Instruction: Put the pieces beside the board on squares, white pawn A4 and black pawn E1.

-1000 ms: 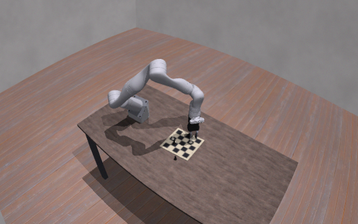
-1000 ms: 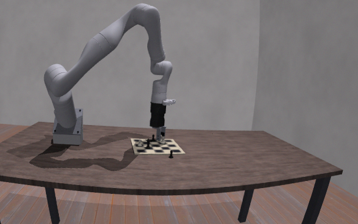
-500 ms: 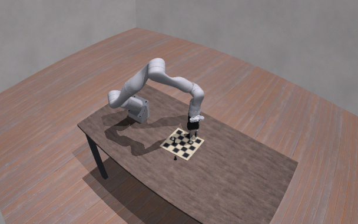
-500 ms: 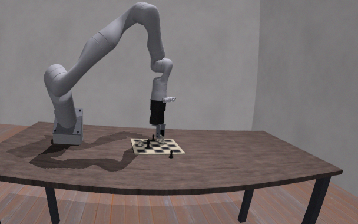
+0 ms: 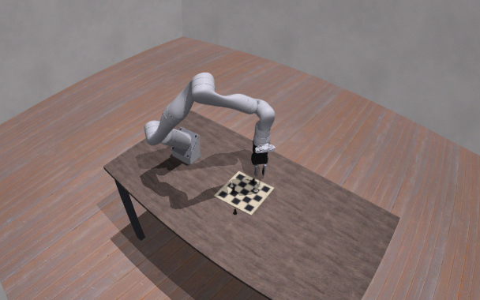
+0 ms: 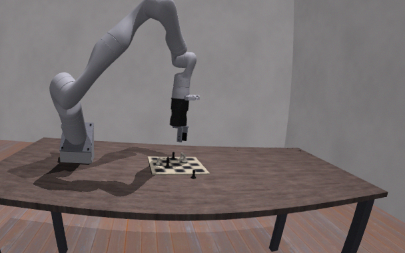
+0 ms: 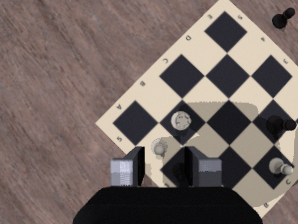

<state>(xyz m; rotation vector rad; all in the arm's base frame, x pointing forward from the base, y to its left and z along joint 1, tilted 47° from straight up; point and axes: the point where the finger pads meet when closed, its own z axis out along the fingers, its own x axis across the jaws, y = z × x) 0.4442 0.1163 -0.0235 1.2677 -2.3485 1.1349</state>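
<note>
Now: the chessboard 2 cm behind my hand, 8 cm to the right of it and 10 cm below it.
</note>
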